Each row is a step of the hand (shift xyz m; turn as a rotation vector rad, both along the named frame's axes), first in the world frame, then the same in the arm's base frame.
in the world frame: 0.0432 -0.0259 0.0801 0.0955 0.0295 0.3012
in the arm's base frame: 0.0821 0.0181 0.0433 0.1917 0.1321 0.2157
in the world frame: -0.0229 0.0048 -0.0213 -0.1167 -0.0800 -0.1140
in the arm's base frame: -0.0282 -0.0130 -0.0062 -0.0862 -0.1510 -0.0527
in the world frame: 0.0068 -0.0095 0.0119 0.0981 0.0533 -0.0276
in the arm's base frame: 0.0157 -0.0016 0.0054 0.0208 0.0936 -0.0636
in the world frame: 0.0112 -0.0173 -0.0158 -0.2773 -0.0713 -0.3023
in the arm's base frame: 0.0097 -0.0104 -0.0217 -0.2882 -0.2691 -0.1337
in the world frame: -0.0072 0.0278 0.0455 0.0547 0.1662 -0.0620
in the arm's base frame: 0.0013 0.0264 0.0469 -0.0894 0.1534 -0.0541
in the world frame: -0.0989 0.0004 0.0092 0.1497 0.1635 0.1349
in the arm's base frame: -0.0611 -0.0542 0.0566 0.0700 0.2406 0.0674
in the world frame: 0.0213 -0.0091 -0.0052 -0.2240 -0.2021 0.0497
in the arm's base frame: 0.0168 0.0038 -0.0163 -0.0077 -0.2806 0.1212
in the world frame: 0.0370 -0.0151 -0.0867 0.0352 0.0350 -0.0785
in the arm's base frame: -0.0088 -0.0067 -0.0948 -0.0348 0.0340 -0.0791
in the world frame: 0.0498 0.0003 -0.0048 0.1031 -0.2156 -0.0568
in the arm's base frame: 0.0304 0.0277 -0.0286 0.1645 -0.1249 -0.1329
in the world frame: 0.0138 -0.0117 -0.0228 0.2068 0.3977 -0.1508
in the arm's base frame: 0.0048 -0.0057 -0.0281 -0.1650 0.4098 -0.1689
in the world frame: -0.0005 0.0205 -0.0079 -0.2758 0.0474 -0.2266
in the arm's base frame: -0.0159 0.0148 -0.0033 -0.3189 -0.1593 -0.0511
